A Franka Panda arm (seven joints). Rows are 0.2 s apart.
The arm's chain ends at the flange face. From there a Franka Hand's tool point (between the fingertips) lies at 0.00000 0.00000 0.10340 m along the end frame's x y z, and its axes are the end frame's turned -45 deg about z.
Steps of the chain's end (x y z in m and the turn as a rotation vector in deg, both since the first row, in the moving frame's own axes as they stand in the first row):
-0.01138 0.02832 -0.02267 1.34 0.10 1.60
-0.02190 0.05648 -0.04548 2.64 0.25 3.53
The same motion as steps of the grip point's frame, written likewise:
-0.02621 0.01042 -0.02270 0.88 1.02 1.60
-0.05164 0.02152 -0.04559 1.69 2.04 3.53

